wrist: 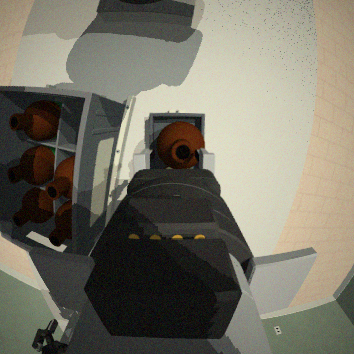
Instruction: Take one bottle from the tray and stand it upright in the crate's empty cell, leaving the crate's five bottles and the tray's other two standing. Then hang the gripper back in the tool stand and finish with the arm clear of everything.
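Places are measured from the arm's base along level axes (x ahead, y left, z up), in metres.
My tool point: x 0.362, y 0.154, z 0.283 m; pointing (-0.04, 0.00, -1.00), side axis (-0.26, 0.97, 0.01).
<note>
Behind a point stands the place of what it marks.
My gripper (174,159) is open, its two pale fingertips standing wide apart on either side of a brown bottle. This brown bottle (170,136) @[y 0.138, x 0.314, z 0.068 m] stands in the grey tray (202,120) @[y 0.187, x 0.276, z -0.028 m], its dark mouth facing the camera. The gripper body hides the near part of the tray, so I cannot tell how the other tray bottles stand. The grey crate (83,135) @[y 0.040, x 0.331, z 0.120 m] is at the left, with brown bottles (44,119) @[y -0.069, x 0.328, z 0.063 m] (38,162) @[y -0.074, x 0.402, z 0.063 m] (39,204) @[y -0.073, x 0.484, z 0.062 m] (65,175) @[y -0.006, x 0.405, z 0.074 m] (64,220) @[y -0.007, x 0.489, z 0.072 m] in its cells. Its empty cell cannot be made out. The tool stand cannot be identified.
The crate's tall side wall (102,125) @[y 0.039, x 0.321, z 0.062 m] rises close to the left of the tray, with a pale strip (121,150) @[y 0.051, x 0.370, z -0.034 m] along it. The dark robot base (145,20) @[y 0.023, x 0.089, z -0.048 m] is at the top. A small black device (49,336) @[y -0.032, x 0.774, z 0.186 m] shows at the bottom left. Brick-patterned floor (332,125) lies at the right.
</note>
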